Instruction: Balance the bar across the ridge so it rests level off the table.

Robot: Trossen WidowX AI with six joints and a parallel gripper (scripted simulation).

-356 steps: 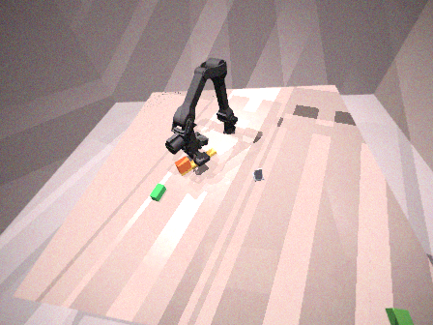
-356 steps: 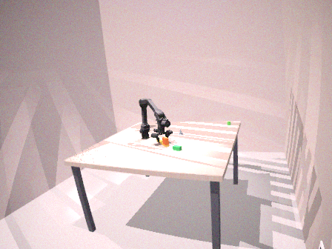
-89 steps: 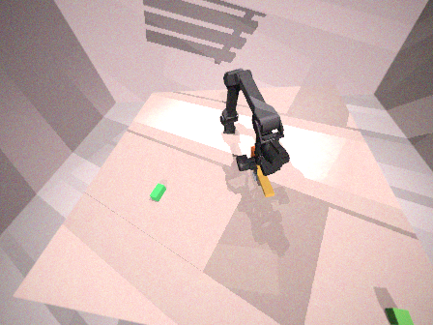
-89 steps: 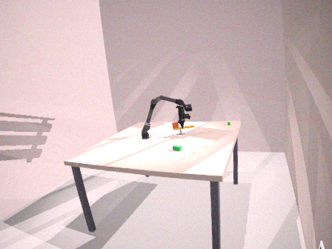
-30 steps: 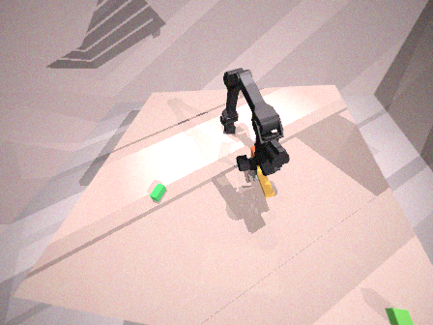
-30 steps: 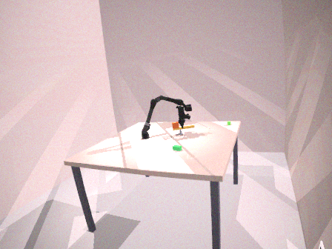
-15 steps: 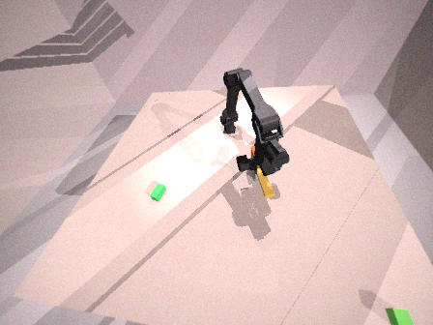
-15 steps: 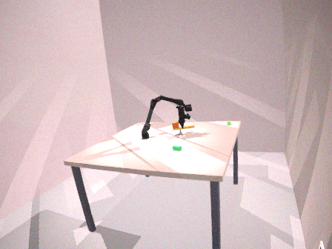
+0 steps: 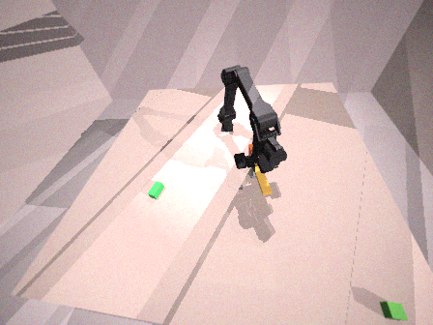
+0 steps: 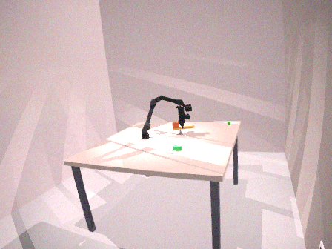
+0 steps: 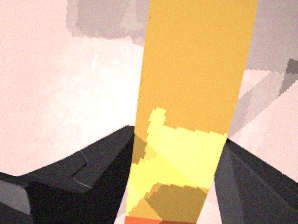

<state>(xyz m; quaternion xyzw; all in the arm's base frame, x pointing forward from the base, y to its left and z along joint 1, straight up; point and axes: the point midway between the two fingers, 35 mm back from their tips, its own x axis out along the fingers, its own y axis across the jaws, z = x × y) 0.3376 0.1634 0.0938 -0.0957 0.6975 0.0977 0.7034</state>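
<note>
Right now the grey piece is 30 mm behind my gripper tip, 10 mm to the right of it and 60 mm below it.
</note>
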